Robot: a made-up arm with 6 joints. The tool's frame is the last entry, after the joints. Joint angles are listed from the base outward.
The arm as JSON. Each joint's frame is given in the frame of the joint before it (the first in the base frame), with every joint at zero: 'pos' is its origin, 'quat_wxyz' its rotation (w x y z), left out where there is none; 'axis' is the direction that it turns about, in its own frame. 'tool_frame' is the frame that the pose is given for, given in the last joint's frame.
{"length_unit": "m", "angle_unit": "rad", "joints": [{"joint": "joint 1", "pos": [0.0, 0.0, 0.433], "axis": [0.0, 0.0, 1.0]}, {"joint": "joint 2", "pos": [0.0, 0.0, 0.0], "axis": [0.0, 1.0, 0.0]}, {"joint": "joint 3", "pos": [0.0, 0.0, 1.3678], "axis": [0.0, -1.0, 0.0]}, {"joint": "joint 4", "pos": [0.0, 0.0, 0.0], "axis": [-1.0, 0.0, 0.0]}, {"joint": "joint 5", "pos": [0.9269, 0.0, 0.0], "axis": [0.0, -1.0, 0.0]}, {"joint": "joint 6", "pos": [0.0, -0.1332, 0.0], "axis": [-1.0, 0.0, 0.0]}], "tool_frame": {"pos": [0.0, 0.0, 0.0]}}
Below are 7 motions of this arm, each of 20 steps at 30 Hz.
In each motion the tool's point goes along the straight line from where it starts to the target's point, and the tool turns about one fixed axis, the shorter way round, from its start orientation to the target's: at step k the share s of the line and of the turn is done. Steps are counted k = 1, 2, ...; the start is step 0. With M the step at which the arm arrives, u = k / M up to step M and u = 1 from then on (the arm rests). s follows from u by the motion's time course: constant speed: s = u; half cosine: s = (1 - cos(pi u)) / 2; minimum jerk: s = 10 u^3 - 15 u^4 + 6 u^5.
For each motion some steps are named. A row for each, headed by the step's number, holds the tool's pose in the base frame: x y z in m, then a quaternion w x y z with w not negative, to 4 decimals.
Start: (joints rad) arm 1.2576 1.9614 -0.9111 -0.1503 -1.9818 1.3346
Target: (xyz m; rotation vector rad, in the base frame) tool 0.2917 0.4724 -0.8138 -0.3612 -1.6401 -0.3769
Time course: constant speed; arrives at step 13
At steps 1, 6, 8, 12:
1: 0.2422 0.3202 -0.3534 0.6672 -0.1107 -0.7366 0.0028
6: 0.2628 0.3836 -0.5452 0.6634 -0.1314 -0.7335 -0.0678
8: 0.2711 0.4090 -0.6219 0.6608 -0.1395 -0.7312 -0.0960
12: 0.2876 0.4597 -0.7754 0.6540 -0.1553 -0.7246 -0.1521

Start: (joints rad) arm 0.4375 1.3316 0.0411 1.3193 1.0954 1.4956
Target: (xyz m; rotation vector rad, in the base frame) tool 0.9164 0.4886 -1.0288 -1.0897 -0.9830 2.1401
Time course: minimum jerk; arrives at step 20
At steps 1, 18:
1: 1.5616 0.6939 -0.0991 0.3108 -0.6119 -0.4750 0.5509
18: 0.9219 0.4904 -1.0208 0.2704 -0.4064 -0.3659 0.7924

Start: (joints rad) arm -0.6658 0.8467 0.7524 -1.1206 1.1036 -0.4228
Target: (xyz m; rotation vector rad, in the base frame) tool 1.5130 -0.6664 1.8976 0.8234 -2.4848 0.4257
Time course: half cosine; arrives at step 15
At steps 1, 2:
1: 1.4871 -1.2352 1.1408 0.5286 0.4012 -0.6341 -0.3970
2: 1.4879 -1.2166 1.1655 0.5227 0.4009 -0.6490 -0.3806

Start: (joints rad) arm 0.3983 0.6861 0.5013 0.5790 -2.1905 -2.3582
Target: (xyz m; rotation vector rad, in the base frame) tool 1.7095 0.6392 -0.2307 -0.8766 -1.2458 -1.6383
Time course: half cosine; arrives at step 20
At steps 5, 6, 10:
5: 1.6963 0.5988 1.1549 0.4790 0.1574 0.0648 -0.8611
6: 1.6973 0.6016 1.0580 0.4866 0.1211 0.0220 -0.8649
10: 1.7018 0.6155 0.5810 0.5009 -0.0610 -0.1869 -0.8429

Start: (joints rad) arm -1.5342 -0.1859 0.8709 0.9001 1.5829 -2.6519
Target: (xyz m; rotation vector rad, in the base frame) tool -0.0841 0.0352 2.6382 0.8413 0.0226 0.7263
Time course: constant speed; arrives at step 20
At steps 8, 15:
8: -0.0808 -0.0549 2.6367 0.9238 0.1716 -0.0893 0.3305
15: -0.0827 -0.0023 2.6376 0.8878 0.3069 -0.0313 0.3416

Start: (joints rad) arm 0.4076 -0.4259 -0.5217 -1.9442 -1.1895 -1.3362
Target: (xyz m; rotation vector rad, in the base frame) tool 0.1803 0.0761 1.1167 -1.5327 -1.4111 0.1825
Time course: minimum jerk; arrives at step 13
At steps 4, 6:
4: 0.2777 0.1633 1.4058 0.1795 -0.7061 -0.6806 -0.0772
6: 0.2477 0.1365 1.3167 0.2837 -0.6944 -0.6607 -0.0303

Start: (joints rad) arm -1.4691 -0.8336 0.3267 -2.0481 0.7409 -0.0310
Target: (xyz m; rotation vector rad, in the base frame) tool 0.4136 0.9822 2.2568 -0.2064 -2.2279 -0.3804
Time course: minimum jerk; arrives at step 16
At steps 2, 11, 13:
2: 0.0132 0.5449 2.1568 0.3401 0.3353 -0.8766 -0.0587
11: 0.3403 0.9022 2.2385 0.4130 -0.0048 -0.9004 -0.1366
13: 0.3938 0.9605 2.2518 0.4201 -0.0614 -0.8932 -0.1479

